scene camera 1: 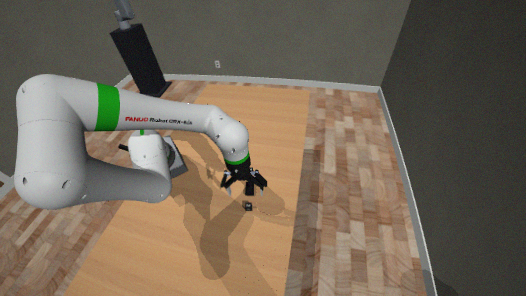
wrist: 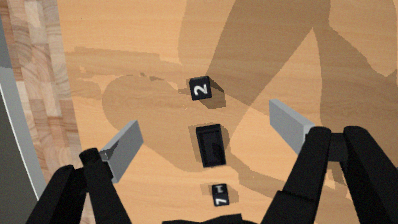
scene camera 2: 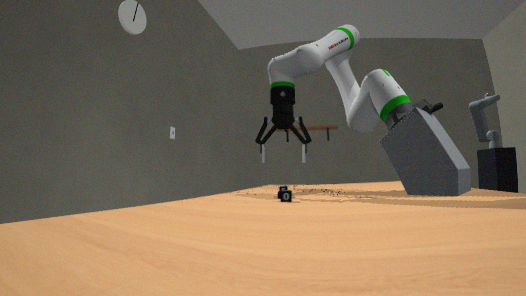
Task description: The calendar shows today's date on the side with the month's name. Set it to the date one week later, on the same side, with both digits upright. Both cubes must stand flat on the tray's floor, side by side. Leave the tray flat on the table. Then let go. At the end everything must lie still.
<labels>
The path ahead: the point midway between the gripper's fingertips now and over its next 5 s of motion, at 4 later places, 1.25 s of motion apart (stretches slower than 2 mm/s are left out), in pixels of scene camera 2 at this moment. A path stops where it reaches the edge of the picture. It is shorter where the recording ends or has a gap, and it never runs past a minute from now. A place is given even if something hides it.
My gripper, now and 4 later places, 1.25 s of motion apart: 283, 163; 283, 173; 283, 183; 283, 191; 283, 164
</labels>
